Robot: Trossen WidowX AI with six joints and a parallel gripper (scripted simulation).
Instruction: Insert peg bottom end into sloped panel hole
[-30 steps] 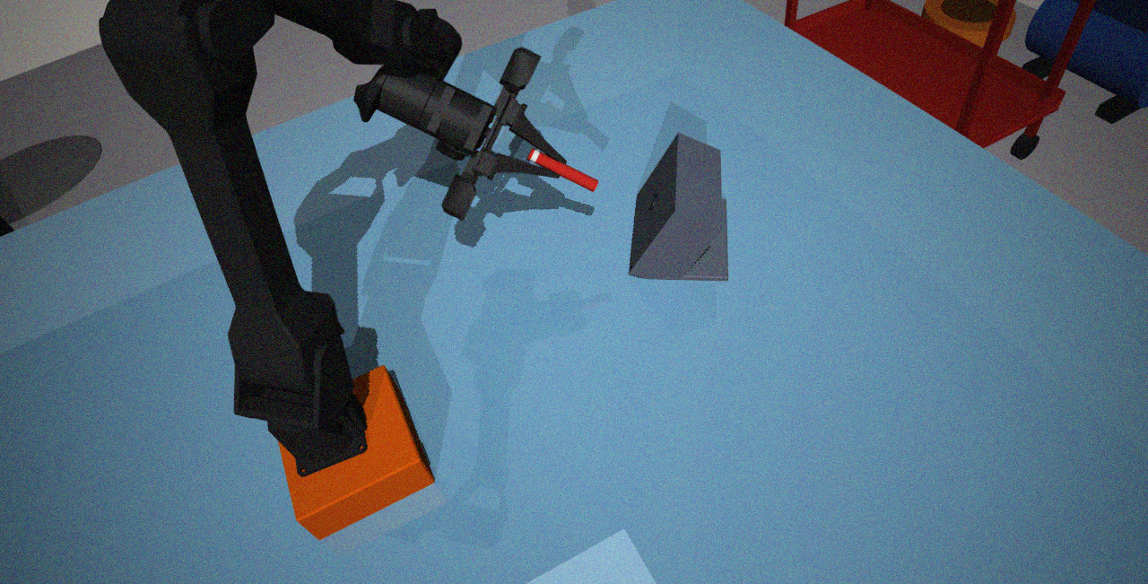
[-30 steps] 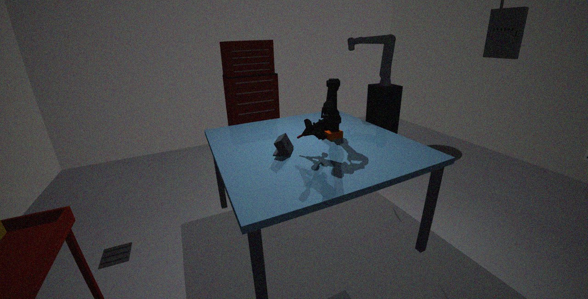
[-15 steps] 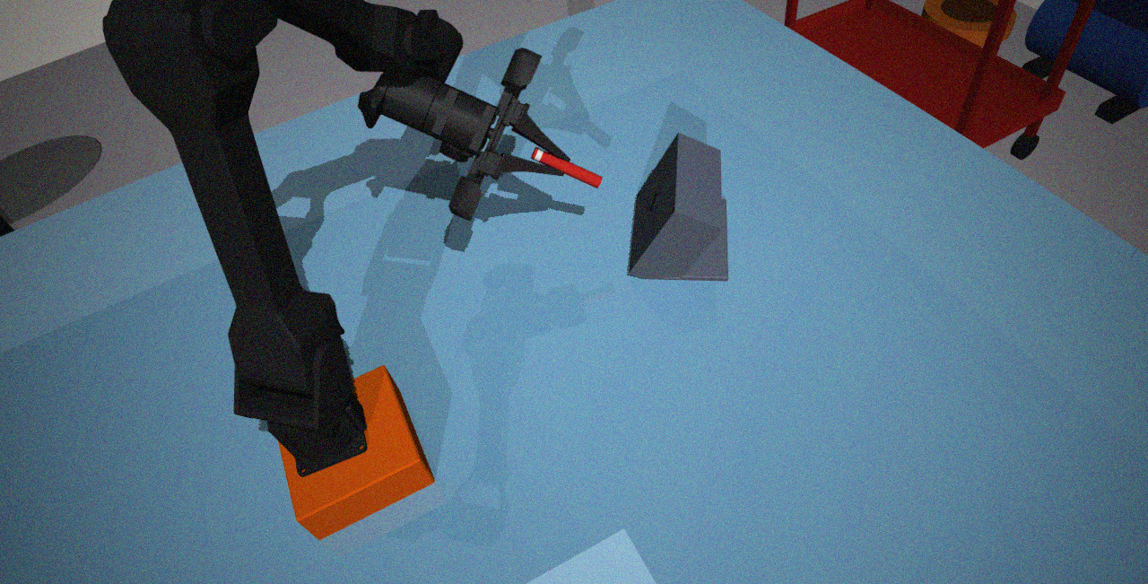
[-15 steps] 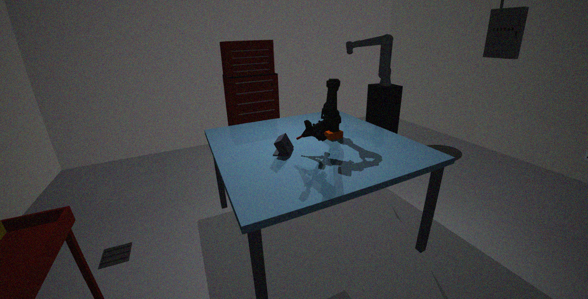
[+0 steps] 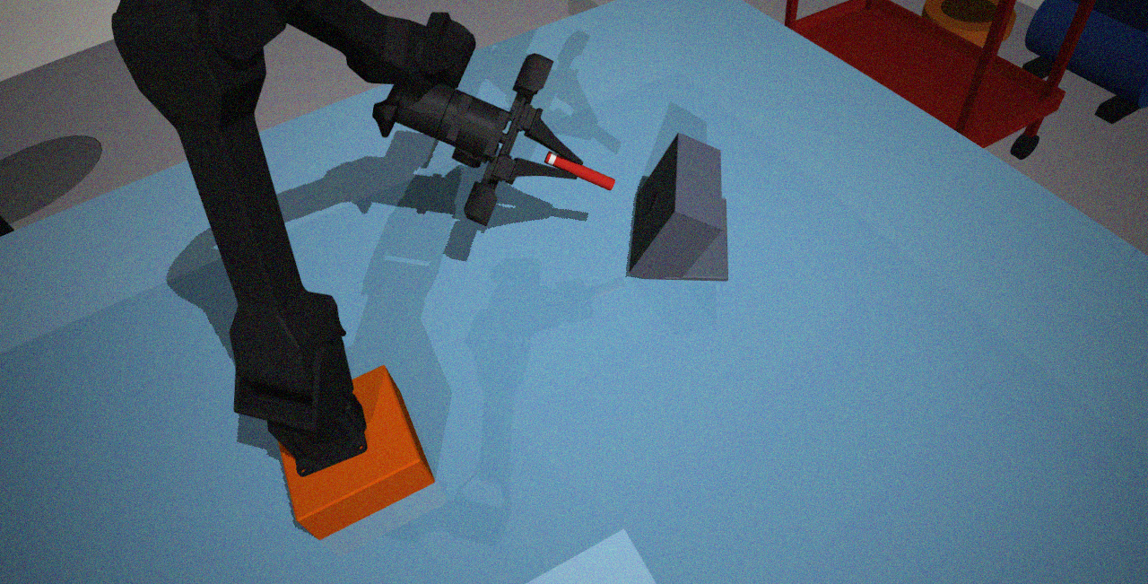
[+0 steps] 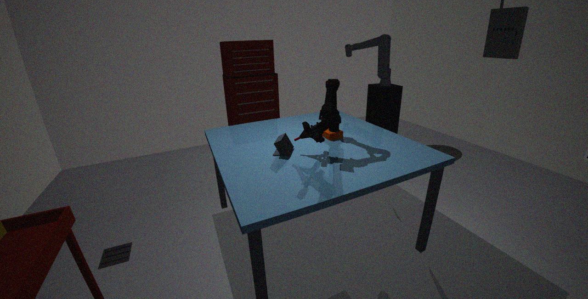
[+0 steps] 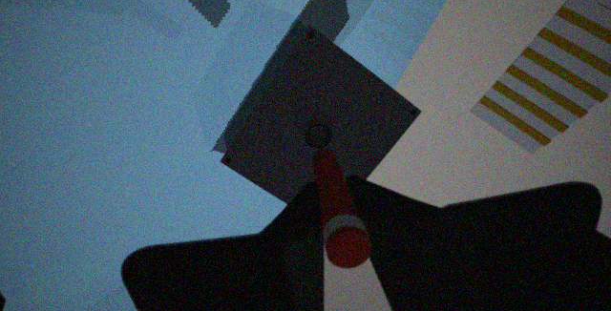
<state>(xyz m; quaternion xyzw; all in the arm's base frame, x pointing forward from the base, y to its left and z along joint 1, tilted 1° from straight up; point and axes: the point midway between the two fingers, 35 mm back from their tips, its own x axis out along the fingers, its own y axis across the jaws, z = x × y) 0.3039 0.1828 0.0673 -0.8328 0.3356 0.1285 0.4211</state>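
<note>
Now: gripper tip 90 mm short of the grey sloped panel, 50 mm to the left of it and 60 mm above it. From my gripper tip the other things lie so: red peg (10 mm behind, 10 mm to the left, 10 mm above).
</note>
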